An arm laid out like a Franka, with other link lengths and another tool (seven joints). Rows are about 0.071 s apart.
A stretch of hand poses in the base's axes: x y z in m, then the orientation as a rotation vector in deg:
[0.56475, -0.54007, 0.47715, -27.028, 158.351, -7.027]
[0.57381, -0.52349, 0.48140, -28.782, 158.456, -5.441]
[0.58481, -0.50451, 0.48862, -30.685, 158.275, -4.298]
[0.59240, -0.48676, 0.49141, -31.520, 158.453, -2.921]
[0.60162, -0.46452, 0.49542, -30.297, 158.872, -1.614]
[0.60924, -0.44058, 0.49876, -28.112, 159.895, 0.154]
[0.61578, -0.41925, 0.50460, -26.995, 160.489, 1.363]
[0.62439, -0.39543, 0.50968, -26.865, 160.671, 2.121]
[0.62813, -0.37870, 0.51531, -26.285, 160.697, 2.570]
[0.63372, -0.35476, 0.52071, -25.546, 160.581, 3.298]
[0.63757, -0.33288, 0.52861, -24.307, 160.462, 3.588]
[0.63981, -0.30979, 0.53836, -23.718, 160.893, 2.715]
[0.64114, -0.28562, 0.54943, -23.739, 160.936, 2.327]
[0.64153, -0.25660, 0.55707, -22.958, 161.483, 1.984]
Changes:
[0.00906, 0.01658, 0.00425, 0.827, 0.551, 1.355]
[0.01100, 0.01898, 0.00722, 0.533, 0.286, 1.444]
[0.00759, 0.01775, 0.00279, 0.790, 0.482, 0.692]
[0.00922, 0.02224, 0.00401, 1.000, 0.346, -0.741]
[0.00762, 0.02394, 0.00334, 1.344, 0.854, -1.420]
[0.00654, 0.02133, 0.00584, 0.876, 0.562, -0.698]
[0.00861, 0.02382, 0.00508, 0.502, 0.253, -0.029]
[0.00374, 0.01673, 0.00563, 0.374, 0.004, -0.351]
[0.00559, 0.02394, 0.00540, 0.604, -0.117, -0.417]
[0.00385, 0.02188, 0.00790, 0.372, -0.230, -0.806]
[0.00224, 0.02309, 0.00975, -0.581, 0.250, -0.532]
[0.00133, 0.02417, 0.01107, -0.272, 0.000, -0.030]
[0.00039, 0.02902, 0.00764, -0.212, 0.407, -0.616]

